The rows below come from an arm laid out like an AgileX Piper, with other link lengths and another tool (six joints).
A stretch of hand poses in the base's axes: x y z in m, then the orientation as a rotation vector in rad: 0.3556 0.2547 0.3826 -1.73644 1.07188 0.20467; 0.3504 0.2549 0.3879 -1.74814 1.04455 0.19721; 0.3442 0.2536 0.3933 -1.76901 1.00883 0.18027; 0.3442 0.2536 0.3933 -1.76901 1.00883 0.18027; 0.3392 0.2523 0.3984 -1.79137 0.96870 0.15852; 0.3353 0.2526 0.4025 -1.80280 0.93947 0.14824; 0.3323 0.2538 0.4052 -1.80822 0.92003 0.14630; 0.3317 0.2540 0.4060 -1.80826 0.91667 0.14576; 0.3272 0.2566 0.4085 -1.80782 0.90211 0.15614; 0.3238 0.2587 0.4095 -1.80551 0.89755 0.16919; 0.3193 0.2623 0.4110 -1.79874 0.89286 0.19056; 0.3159 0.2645 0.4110 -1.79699 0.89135 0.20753; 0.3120 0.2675 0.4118 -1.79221 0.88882 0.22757; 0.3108 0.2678 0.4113 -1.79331 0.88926 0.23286; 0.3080 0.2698 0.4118 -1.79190 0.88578 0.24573; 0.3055 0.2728 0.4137 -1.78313 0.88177 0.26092; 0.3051 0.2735 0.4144 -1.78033 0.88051 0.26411; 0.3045 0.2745 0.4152 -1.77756 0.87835 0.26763; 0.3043 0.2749 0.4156 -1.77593 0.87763 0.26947; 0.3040 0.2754 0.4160 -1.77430 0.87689 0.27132
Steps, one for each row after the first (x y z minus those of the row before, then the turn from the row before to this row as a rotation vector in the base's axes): -0.0052 0.0002 0.0053 -0.00355 -0.01862 0.01737; -0.0062 -0.0013 0.0054 -0.01203 -0.02773 0.02189; 0.0000 0.0000 0.0000 0.00000 0.00000 0.00000; -0.0050 -0.0013 0.0051 -0.01401 -0.03277 0.02305; -0.0039 0.0003 0.0041 -0.00468 -0.02098 0.01745; -0.0030 0.0012 0.0027 0.00009 -0.01111 0.01300; -0.0006 0.0002 0.0008 0.00074 -0.00221 0.00184; -0.0045 0.0026 0.0025 0.00733 -0.00137 0.01341; -0.0034 0.0021 0.0010 0.00691 0.00563 0.00782; -0.0045 0.0036 0.0015 0.01311 0.01035 0.01006; -0.0034 0.0022 0.0000 0.00649 0.01005 0.00797; -0.0039 0.0030 0.0008 0.01020 0.01111 0.00889; -0.0012 0.0003 -0.0005 0.00025 0.00388 0.00255; -0.0028 0.0020 0.0005 0.00557 0.00638 0.00744; -0.0025 0.0030 0.0019 0.01278 0.00671 0.00610; -0.0004 0.0007 0.0007 0.00365 0.00107 0.00118; -0.0006 0.0010 0.0008 0.00398 0.00079 0.00188; -0.0002 0.0004 0.0004 0.00212 0.00062 0.00067; -0.0003 0.0005 0.0004 0.00212 0.00062 0.00069
